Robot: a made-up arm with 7 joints.
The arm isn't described. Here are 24 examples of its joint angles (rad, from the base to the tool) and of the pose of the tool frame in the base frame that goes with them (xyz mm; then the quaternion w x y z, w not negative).
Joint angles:
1: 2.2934 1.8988 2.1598 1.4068 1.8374 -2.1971 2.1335
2: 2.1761 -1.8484 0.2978 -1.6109 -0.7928 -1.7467 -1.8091
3: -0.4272 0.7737 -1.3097 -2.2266 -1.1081 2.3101 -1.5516
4: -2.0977 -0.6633 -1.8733 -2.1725 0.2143 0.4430 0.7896
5: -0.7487 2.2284 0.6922 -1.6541 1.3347 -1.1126 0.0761
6: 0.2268 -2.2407 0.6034 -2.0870 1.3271 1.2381 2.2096
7: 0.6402 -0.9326 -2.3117 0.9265 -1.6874 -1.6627 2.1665
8: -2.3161 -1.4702 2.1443 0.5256 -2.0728 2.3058 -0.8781
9: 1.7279 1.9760 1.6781 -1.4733 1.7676 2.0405 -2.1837
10: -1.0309 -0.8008 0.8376 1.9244 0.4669 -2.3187 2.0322
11: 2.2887 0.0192 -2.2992 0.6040 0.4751 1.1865 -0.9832
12: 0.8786 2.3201 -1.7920 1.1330 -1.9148 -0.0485 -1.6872
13: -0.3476 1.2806 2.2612 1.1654 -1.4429 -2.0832 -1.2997
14: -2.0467 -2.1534 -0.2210 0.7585 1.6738 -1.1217 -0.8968
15: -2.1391 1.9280 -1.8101 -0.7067 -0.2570 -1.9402 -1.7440
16: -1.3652 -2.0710 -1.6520 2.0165 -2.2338 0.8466 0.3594
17: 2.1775 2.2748 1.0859 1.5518 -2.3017 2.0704 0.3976
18: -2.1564 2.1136 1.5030 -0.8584 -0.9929 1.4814 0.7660
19: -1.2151 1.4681 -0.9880 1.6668 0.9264 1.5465 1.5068
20: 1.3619 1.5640 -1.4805 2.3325 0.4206 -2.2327 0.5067
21: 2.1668 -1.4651 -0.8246 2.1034 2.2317 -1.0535 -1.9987
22: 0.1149 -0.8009 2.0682 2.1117 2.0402 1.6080 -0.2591
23: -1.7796 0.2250 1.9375 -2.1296 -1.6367 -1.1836 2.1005
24: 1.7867 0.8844 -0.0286 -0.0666 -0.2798 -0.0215 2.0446
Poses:
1: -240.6 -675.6 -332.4 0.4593 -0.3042 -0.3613 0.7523
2: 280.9 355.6 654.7 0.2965 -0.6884 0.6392 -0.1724
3: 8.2 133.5 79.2 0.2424 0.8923 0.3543 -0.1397
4: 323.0 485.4 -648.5 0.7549 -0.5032 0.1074 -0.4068
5: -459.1 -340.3 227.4 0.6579 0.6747 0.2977 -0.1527
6: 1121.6 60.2 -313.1 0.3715 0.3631 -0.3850 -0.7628
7: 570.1 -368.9 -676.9 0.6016 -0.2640 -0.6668 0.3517
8: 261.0 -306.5 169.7 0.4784 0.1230 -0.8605 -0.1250
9: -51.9 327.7 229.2 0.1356 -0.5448 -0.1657 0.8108
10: 493.8 833.1 -107.2 0.8585 -0.0208 -0.4168 -0.2981
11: 641.7 -286.8 -628.1 0.2381 0.4166 0.8715 -0.1016
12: 612.6 -496.5 -175.2 0.1077 0.1690 0.9623 -0.1836
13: 348.4 714.4 509.8 0.2694 0.7385 -0.2169 -0.5788
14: 1060.7 -245.5 -516.7 0.3466 0.0263 -0.9367 -0.0421
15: 54.2 -531.6 578.1 0.1912 -0.6232 -0.7579 0.0246
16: -47.7 224.5 645.7 0.3423 0.6611 -0.6512 -0.1471
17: 244.5 -377.0 121.3 0.4571 -0.6798 0.0987 -0.5649
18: 57.5 146.6 -646.5 0.4778 -0.2602 -0.6372 0.5459
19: -680.3 -51.2 185.0 0.0202 -0.6961 0.5284 -0.4856
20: -228.2 -253.2 -463.8 0.6113 -0.0262 -0.7724 0.1706
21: 640.8 -441.3 -827.7 0.4681 -0.3349 -0.6596 -0.4834
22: 1123.9 188.7 42.8 0.1415 0.6947 0.6605 0.2472
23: 147.4 7.8 553.2 0.4846 0.7688 0.3788 -0.1752
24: -593.7 162.9 729.3 0.2931 -0.7819 0.5485 -0.0438
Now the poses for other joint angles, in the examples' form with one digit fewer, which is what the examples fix.
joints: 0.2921 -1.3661 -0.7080 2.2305 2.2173 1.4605 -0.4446
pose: 656 -196 750 0.637 0.192 -0.087 -0.741
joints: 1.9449 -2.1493 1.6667 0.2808 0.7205 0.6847 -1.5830
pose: 775 453 712 0.281 -0.089 0.247 0.923
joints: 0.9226 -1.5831 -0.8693 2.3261 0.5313 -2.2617 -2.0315
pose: 836 -469 -360 0.784 -0.209 -0.337 0.478
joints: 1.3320 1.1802 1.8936 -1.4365 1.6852 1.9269 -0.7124
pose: -301 -127 276 0.108 -0.536 0.299 0.782
